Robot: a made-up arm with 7 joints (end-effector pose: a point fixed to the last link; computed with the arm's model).
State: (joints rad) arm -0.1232 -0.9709 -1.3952 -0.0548 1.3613 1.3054 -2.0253
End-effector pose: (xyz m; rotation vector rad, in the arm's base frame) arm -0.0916 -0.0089 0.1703 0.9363 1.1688 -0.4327
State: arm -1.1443 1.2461 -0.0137 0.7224 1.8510 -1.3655 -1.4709
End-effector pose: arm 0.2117 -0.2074 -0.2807 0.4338 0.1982 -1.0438
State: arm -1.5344 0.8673 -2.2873 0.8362 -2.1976 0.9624 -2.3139
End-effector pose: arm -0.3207 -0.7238 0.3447 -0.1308 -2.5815 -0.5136
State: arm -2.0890 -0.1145 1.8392 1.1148 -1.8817 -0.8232 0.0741
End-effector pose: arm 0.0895 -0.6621 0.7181 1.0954 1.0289 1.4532
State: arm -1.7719 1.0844 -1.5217 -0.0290 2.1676 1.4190 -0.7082
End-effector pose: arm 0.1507 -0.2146 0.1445 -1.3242 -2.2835 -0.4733
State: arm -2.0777 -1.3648 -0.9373 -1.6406 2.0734 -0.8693 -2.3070
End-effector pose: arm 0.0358 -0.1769 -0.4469 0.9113 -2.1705 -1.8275
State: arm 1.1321 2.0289 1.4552 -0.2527 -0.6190 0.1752 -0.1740
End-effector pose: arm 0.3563 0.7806 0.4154 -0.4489 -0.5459 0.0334
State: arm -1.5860 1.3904 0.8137 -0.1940 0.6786 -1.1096 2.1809
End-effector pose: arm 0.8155 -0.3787 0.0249 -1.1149 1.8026 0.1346
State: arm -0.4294 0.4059 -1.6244 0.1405 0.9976 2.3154 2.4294
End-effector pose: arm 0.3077 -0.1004 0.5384 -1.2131 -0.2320 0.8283
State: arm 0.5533 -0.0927 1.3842 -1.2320 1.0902 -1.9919 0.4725
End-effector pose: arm -0.0828 0.1740 0.4619 0.4106 -0.7645 -0.9746
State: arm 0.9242 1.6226 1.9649 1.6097 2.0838 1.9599 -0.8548
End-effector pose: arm 0.4942 -0.0659 0.3634 0.3373 -2.1847 0.4252
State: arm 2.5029 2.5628 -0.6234 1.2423 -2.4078 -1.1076 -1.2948
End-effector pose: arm -0.5172 0.0521 -0.0512 -2.2933 -0.6350 -1.4169
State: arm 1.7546 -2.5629 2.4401 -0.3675 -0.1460 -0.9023 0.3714
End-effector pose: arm 0.3010 0.7875 0.1176 -1.0525 -1.8963 -1.4717
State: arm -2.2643 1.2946 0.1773 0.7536 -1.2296 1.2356 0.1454
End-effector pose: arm 0.5141 -0.1631 -0.8794 -2.7770 -0.0612 1.2659
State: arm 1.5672 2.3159 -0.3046 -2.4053 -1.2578 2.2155 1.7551
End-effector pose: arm 0.3772 -0.4342 0.1097 0.7476 -0.8459 -1.1553
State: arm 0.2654 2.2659 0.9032 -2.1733 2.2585 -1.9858 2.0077
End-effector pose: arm 0.0898 0.1582 0.3440 -1.4385 0.5253 1.0386
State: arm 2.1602 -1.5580 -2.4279 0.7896 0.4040 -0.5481 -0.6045
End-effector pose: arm 0.4085 0.2495 0.0731 -1.5013 -1.1073 -1.2272
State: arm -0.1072 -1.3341 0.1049 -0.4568 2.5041 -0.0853 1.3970
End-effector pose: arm 0.3900 0.0790 0.1941 2.1586 1.5599 1.3625
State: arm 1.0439 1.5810 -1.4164 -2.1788 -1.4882 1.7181 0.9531
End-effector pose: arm 0.7590 -0.2993 -0.2285 2.4756 -0.6949 -0.7343
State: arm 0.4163 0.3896 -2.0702 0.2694 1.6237 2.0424 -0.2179
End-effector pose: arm 0.1999 0.0832 0.2656 0.9963 1.0140 -0.4390
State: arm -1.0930 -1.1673 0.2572 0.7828 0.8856 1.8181 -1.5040
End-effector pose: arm -0.1540 -0.1774 0.2496 -0.7722 1.5631 1.9665
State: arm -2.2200 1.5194 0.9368 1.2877 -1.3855 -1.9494 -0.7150
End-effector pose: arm 0.8689 0.2263 -0.4586 0.4939 -2.8502 0.1380
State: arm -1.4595 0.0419 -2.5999 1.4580 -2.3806 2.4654 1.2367
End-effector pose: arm -0.3253 -0.2411 0.1944 -1.1100 1.3330 -1.9330
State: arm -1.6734 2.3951 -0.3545 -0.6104 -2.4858 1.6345 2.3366
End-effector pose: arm 0.5335 -0.4527 0.2537 -1.9798 0.5998 -1.8197
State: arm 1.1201 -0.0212 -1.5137 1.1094 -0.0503 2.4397 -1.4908
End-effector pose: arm 0.3546 0.1560 0.4323 1.3796 0.6882 0.7085
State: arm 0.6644 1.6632 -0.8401 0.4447 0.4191 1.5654 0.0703
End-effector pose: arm 0.3612 -0.1206 0.7529 -0.0995 -0.0677 -0.8193
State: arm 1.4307 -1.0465 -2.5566 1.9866 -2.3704 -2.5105 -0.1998
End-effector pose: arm -0.2748 -0.2529 0.4615 -1.6988 -1.1270 0.6814
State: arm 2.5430 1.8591 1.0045 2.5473 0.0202 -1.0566 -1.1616
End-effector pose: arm 0.5526 -0.1323 0.3499 -0.5684 -1.4672 -2.5489
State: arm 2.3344 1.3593 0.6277 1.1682 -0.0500 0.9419 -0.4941
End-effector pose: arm 0.8961 0.3167 -0.0075 -0.8555 0.2708 -0.7145
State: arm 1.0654 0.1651 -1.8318 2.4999 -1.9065 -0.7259 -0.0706
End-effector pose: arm -0.2101 -0.5604 -0.1232 -2.0747 -0.1573 1.1299
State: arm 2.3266 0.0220 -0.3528 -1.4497 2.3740 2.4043 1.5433
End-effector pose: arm -0.0503 -0.0546 -0.0224 1.1544 -1.2993 0.7548
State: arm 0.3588 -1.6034 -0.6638 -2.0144 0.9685 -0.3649 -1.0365
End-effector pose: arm -0.2811 0.0270 0.3102 1.0635 -1.8013 0.7238
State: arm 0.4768 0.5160 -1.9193 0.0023 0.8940 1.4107 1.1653
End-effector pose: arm 0.5266 0.0189 0.4094 -1.0767 1.2076 -0.6347
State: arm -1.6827 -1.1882 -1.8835 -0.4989 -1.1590 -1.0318 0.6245
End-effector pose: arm -0.1713 -0.9631 -0.0081 2.1628 1.1816 -0.8635
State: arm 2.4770 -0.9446 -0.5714 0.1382 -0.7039 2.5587 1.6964
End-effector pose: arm 0.0069 0.4525 -0.4446 -0.6176 0.2868 2.8041
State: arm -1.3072 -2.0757 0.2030 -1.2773 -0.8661 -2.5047 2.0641
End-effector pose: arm 0.2391 -0.5972 -0.1824 -0.3600 -0.5190 1.3193
